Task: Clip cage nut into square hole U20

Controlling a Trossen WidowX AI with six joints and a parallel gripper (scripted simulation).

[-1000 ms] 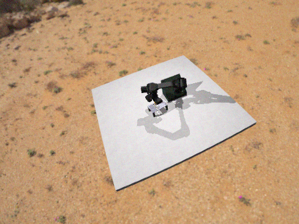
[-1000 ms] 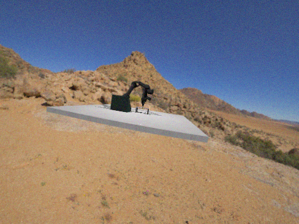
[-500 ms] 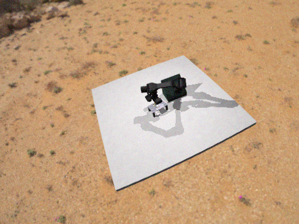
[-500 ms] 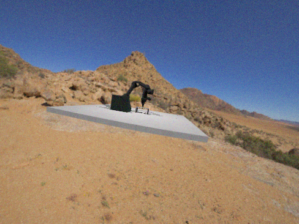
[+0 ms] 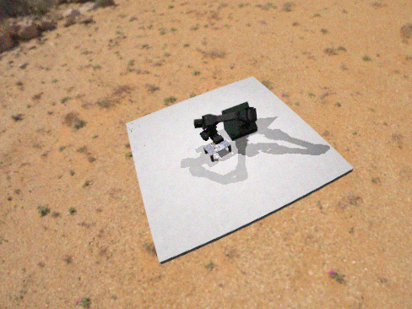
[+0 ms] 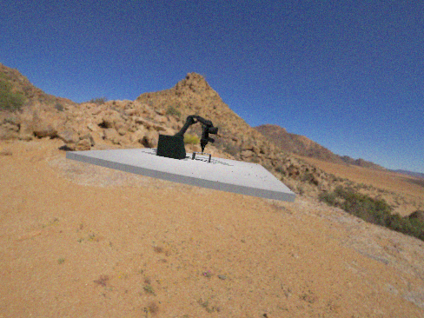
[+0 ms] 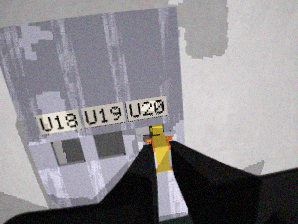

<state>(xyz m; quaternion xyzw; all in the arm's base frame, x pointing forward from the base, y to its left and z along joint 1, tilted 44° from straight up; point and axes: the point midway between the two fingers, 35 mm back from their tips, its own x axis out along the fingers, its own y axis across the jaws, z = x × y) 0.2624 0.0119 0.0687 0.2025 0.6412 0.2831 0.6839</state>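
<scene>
Now: gripper tip 1 cm above the cage nut.
</scene>
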